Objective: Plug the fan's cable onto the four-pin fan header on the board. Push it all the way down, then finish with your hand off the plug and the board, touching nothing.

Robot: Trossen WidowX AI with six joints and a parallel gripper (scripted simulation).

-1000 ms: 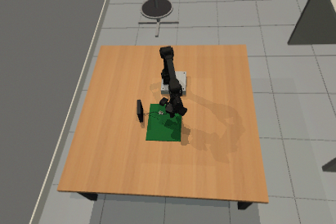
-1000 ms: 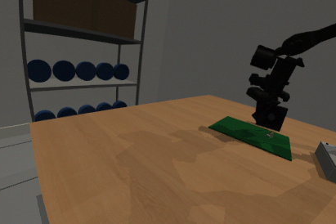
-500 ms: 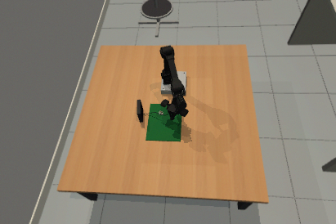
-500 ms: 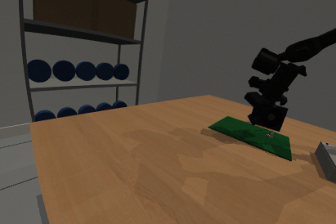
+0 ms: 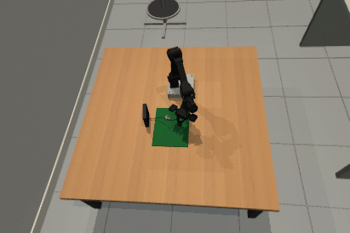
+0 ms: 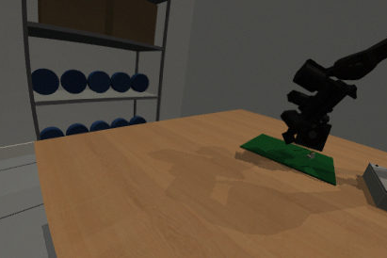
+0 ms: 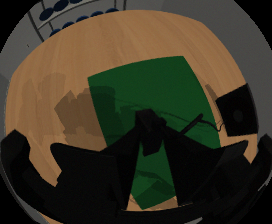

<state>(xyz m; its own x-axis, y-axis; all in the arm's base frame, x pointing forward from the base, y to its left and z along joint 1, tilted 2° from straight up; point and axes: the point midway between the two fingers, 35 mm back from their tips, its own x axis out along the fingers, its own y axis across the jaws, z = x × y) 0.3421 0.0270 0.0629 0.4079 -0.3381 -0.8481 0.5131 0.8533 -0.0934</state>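
My gripper tip is now 90 mm above the green board, 60 mm to the left of it and 20 mm past it. The rest, counted from my gripper tip: dark plug 10 mm below; then black fan 220 mm to the right, 100 mm behind, 20 mm below.
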